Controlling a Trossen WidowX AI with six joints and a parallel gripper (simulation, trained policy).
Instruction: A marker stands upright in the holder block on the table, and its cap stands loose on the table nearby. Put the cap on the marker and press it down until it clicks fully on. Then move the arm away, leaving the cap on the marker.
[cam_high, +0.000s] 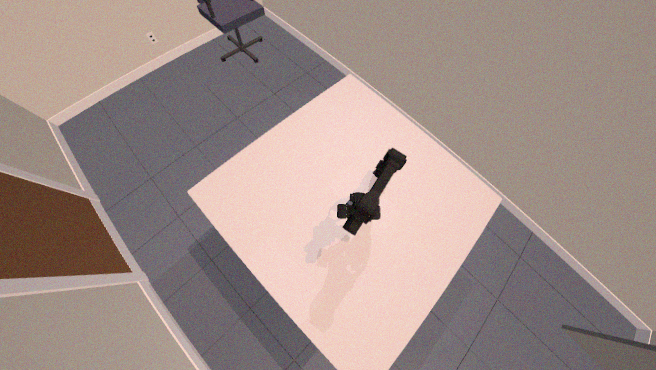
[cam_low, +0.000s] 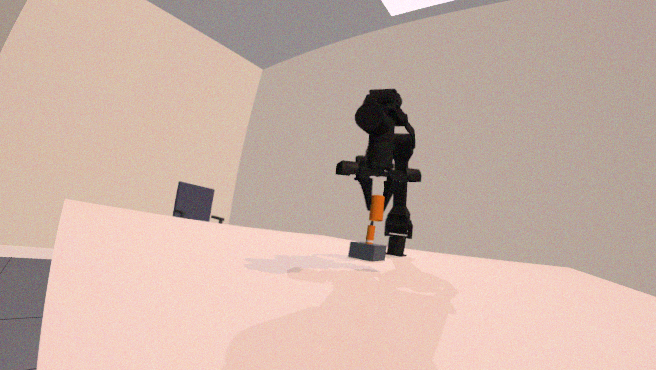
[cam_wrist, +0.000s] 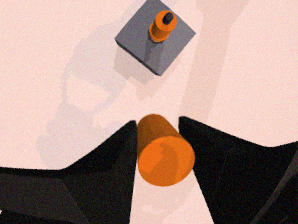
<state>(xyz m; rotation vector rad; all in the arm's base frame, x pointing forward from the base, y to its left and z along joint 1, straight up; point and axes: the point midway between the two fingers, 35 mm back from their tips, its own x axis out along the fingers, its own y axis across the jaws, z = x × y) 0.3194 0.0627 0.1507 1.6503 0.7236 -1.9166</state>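
The orange marker lies 7 cm behind my gripper tip, 4 cm to the right of it and 5 cm below it. Round my gripper tip: grey holder block (7 cm behind, 4 cm to the right, 10 cm below); then orange cap (1 cm ahead, 1 cm to the left, 1 cm above).
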